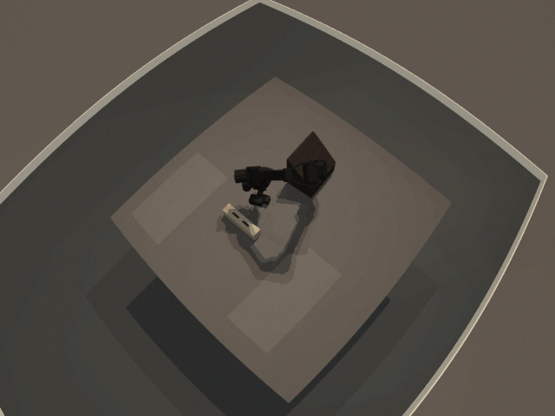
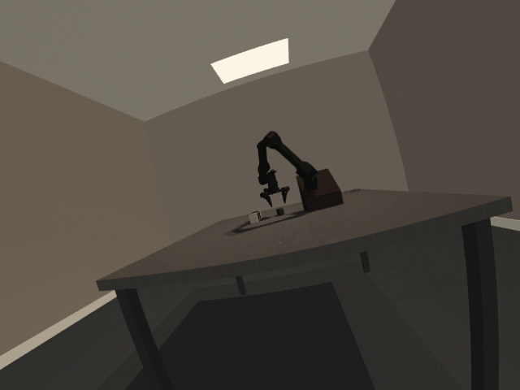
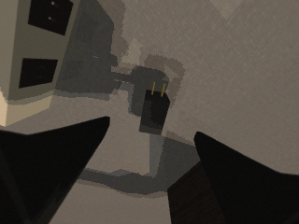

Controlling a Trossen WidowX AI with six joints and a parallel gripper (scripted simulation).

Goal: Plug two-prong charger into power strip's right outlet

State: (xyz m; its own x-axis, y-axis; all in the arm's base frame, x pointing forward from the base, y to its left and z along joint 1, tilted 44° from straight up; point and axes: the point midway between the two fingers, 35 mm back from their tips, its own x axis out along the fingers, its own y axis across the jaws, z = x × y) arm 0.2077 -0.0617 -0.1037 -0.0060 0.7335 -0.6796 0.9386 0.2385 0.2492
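Right now the black two-prong charger is 4 cm below my gripper tip and 1 cm to the right of it.
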